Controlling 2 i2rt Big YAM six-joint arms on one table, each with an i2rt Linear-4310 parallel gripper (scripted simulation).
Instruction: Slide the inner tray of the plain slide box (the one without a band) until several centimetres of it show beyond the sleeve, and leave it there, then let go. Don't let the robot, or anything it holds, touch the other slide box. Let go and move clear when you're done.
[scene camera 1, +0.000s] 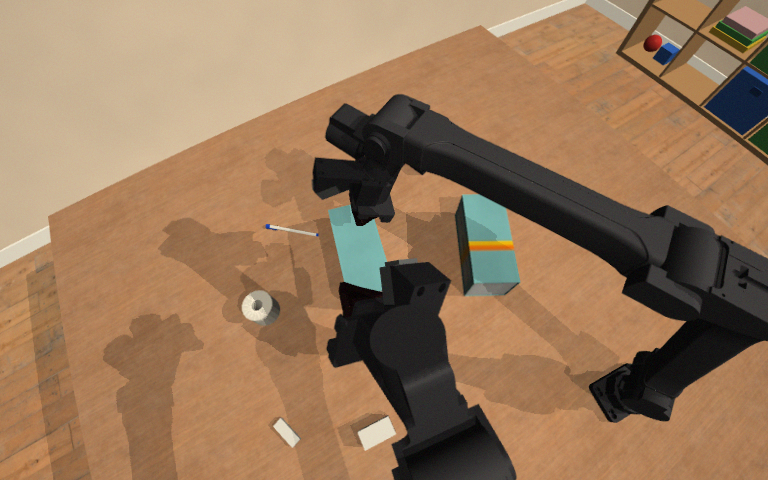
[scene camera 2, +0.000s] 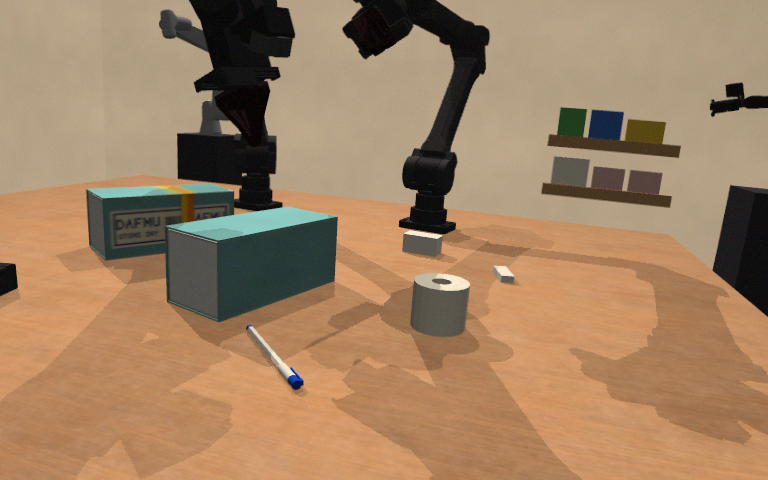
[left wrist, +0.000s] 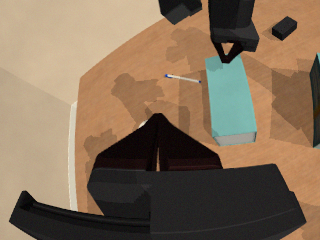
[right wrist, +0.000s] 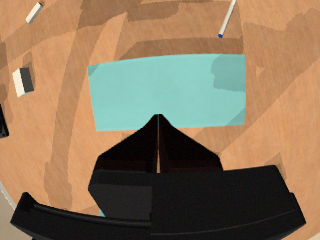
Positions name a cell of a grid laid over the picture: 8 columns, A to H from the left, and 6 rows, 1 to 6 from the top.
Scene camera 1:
my left gripper: D4
my right gripper: D3
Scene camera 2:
my left gripper: D1
my right gripper: C2
blue-capped pen: D5
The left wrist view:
my left gripper: D4
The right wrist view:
my right gripper: D4
